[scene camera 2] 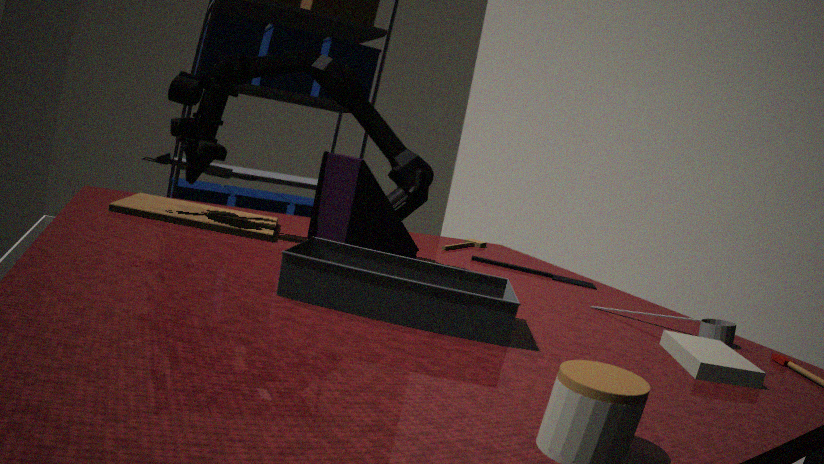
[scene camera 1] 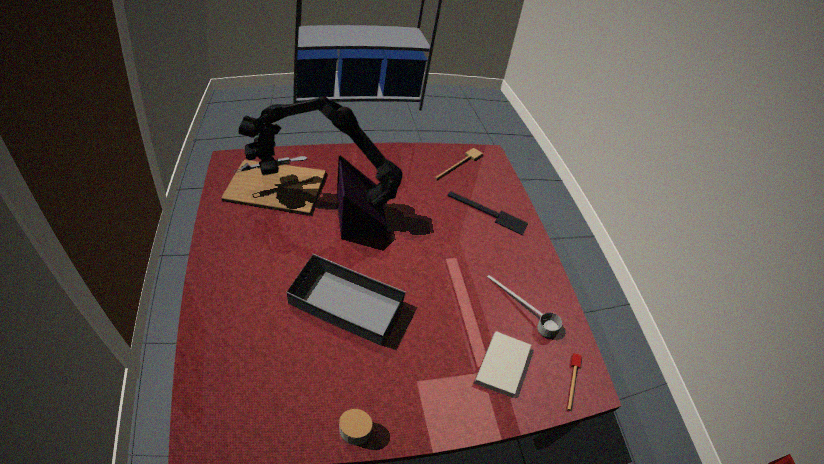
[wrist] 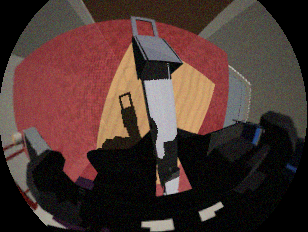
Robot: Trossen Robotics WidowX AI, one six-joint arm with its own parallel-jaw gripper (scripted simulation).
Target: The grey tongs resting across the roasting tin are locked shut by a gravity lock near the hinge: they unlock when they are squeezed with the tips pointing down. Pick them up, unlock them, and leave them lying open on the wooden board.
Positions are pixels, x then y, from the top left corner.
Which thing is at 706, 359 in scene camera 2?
A white block.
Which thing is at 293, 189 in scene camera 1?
A wooden board.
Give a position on a black spatula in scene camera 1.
518, 225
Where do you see a roasting tin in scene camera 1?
352, 301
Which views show my gripper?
Scene camera 2, scene camera 1 and the wrist view: all of them.
